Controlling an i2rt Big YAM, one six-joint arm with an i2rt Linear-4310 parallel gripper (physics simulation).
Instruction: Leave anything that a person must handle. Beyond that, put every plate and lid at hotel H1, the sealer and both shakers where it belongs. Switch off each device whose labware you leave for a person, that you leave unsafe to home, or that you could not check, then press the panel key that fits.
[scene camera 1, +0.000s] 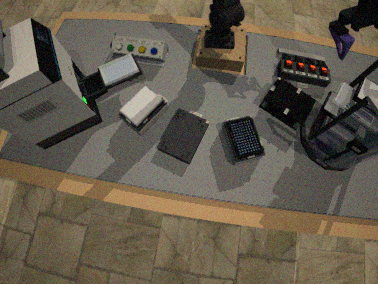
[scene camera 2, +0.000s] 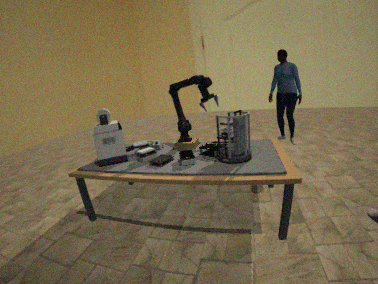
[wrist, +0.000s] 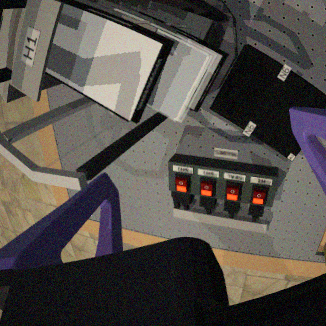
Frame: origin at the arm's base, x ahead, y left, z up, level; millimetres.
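Where they show: gripper, fingertip midpoint: (scene camera 1: 360, 52) (scene camera 2: 212, 109) (wrist: 199, 150); arm's base at its link origin: (scene camera 1: 219, 40) (scene camera 2: 185, 140).
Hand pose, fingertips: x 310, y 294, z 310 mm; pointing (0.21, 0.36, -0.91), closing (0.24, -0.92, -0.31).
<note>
Things, the pixels of their top centre, and the offset from my fingertips. "*": a spot on its surface instead.
- Hotel H1 at a spot on its surface: (wrist: 39, 47) * 73 mm ahead, 143 mm left, 51 mm down
- sealer at its top centre: (scene camera 2: 104, 108) 26 mm ahead, 882 mm right, 96 mm up
- pale plate at its top centre: (scene camera 1: 117, 67) 106 mm back, 656 mm right, 251 mm down
- white-topped block at its top centre: (scene camera 1: 140, 104) 22 mm ahead, 557 mm right, 277 mm down
- dark flat slab at its top centre: (scene camera 1: 183, 134) (scene camera 2: 161, 158) 101 mm ahead, 408 mm right, 329 mm down
- plate with blue wells, top centre: (scene camera 1: 245, 136) (scene camera 2: 186, 152) 109 mm ahead, 207 mm right, 290 mm down
- key panel at its top centre: (scene camera 1: 136, 41) (scene camera 2: 150, 140) 260 mm back, 620 mm right, 276 mm down
- black nest block at its top centre: (wrist: 271, 106) (scene camera 1: 292, 97) (scene camera 2: 211, 144) 47 mm back, 34 mm right, 284 mm down
- round-based hotel cage at a spot on its surface: (scene camera 1: 320, 161) * 167 mm ahead, 71 mm left, 335 mm down
My gripper (scene camera 2: 210, 104) (wrist: 199, 150) is open and empty, high above the right rear of the table. A switch box (scene camera 1: 304, 68) (wrist: 224, 187) shows orange light on each rocker; its labels are blurred. Hotel H1 (wrist: 39, 47) holds clear and white labware. The sealer (scene camera 1: 42, 95) (scene camera 2: 108, 142) has a green light, and a pale plate (scene camera 1: 120, 70) lies on its extended carriage. A white-topped block (scene camera 1: 142, 106) sits on a dark device. A dark flat slab (scene camera 1: 183, 136) lies beside it. A plate with blue wells (scene camera 1: 243, 137) sits on another device. The key panel (scene camera 1: 136, 48) has white, green, yellow and blue keys.
A black nest block (scene camera 1: 287, 103) (wrist: 267, 100) with small labels stands between the switch box and the round-based hotel cage (scene camera 1: 320, 161) (scene camera 2: 235, 159). The arm's wooden base (scene camera 1: 219, 61) stands at the back. A person in blue (scene camera 2: 286, 80) stands behind the table.
</note>
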